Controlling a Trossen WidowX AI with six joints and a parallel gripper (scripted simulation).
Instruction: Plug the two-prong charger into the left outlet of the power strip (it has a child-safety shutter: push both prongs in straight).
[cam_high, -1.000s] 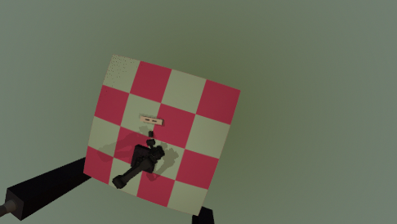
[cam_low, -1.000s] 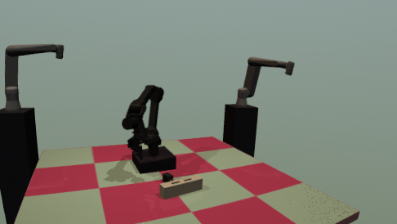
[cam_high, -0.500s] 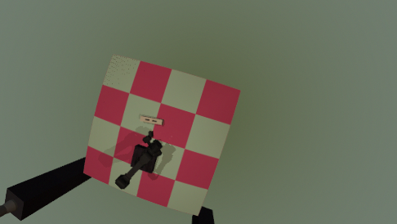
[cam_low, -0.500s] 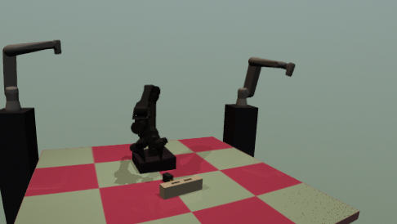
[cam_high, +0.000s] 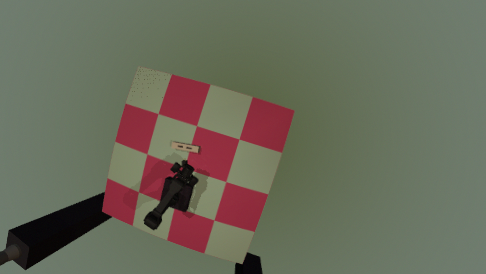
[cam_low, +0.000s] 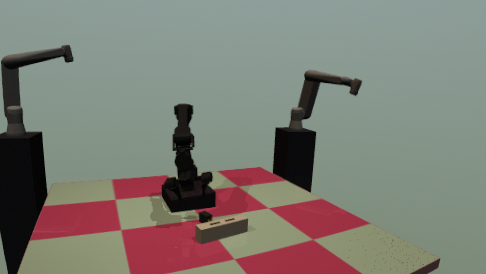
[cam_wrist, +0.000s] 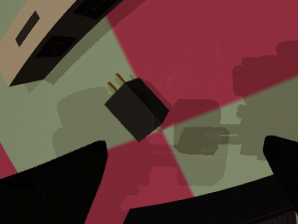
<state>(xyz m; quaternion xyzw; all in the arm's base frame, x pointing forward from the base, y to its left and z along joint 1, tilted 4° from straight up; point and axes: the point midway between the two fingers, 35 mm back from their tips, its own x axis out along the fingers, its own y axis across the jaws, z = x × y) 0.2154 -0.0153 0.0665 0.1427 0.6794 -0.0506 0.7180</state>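
My gripper tip is now 8 cm above the two-prong charger, 6 cm to the right of it and 3 cm short of it.
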